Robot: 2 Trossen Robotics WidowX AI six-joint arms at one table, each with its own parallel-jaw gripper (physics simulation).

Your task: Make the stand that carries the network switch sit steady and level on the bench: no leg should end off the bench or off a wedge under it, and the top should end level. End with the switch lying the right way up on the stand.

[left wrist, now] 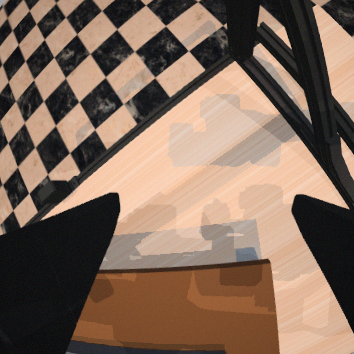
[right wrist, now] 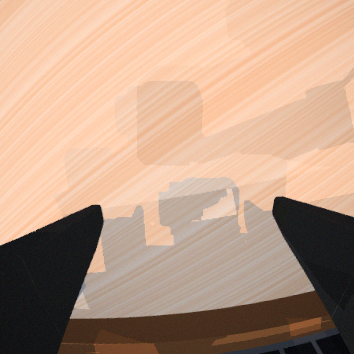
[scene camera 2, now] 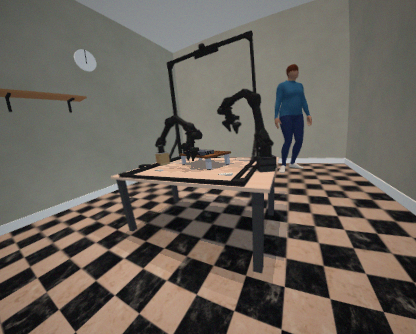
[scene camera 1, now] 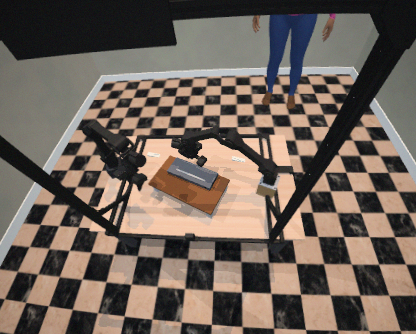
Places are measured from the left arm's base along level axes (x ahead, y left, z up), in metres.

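Pixels of known places: left gripper, fingertip midpoint: [left wrist: 207, 201] [scene camera 2: 233, 132] [scene camera 1: 134, 187]; right gripper, fingertip midpoint: [right wrist: 189, 209] [scene camera 2: 190, 161] [scene camera 1: 194, 161]; left arm's base, origin of the base link: [scene camera 2: 265, 156] [scene camera 1: 113, 163]; right arm's base, origin of the base link: [scene camera 2: 161, 152] [scene camera 1: 269, 179].
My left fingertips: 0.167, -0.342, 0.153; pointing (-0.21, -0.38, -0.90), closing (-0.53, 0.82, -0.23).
Note:
For each thing: its top centre in the pictures, then the offset to it from my left fingertips, as dx, dy, dz. Level surfaces: height alone.
- brown board, middle of its top: [left wrist: 126, 346] [scene camera 1: 188, 181] [scene camera 2: 203, 152] +0.269, +0.023, -0.139
- grey switch, middle of its top: [scene camera 1: 192, 171] [scene camera 2: 197, 150] +0.308, +0.062, -0.111
- bench, its level: dz -0.239
The stand is a brown board [scene camera 1: 192, 197] [scene camera 2: 221, 153] [left wrist: 200, 310] [right wrist: 125, 332] on pale blue-grey legs, one of them a near leg [scene camera 2: 209, 163]. The frames are too coarse to tell whether the top is level or every leg touches the bench. The grey switch [scene camera 1: 192, 173] [scene camera 2: 205, 151] lies flat on the board along one long side; its edge shows at the bottom of both wrist views. My left gripper [scene camera 1: 141, 177] [scene camera 2: 232, 127] [left wrist: 207, 201] is open and empty, high beside the stand. My right gripper [scene camera 1: 192, 154] [scene camera 2: 190, 154] [right wrist: 189, 209] is open and empty, low beside the switch's side of the stand.
Two small white flat pieces [scene camera 1: 153, 155] [scene camera 1: 238, 159] lie on the bench [scene camera 1: 240, 215] beyond the stand; I cannot tell if they are wedges. A tan box [scene camera 1: 267, 188] [scene camera 2: 162, 158] stands by the right arm's base. A black frame rail [scene camera 1: 200, 237] borders the bench.

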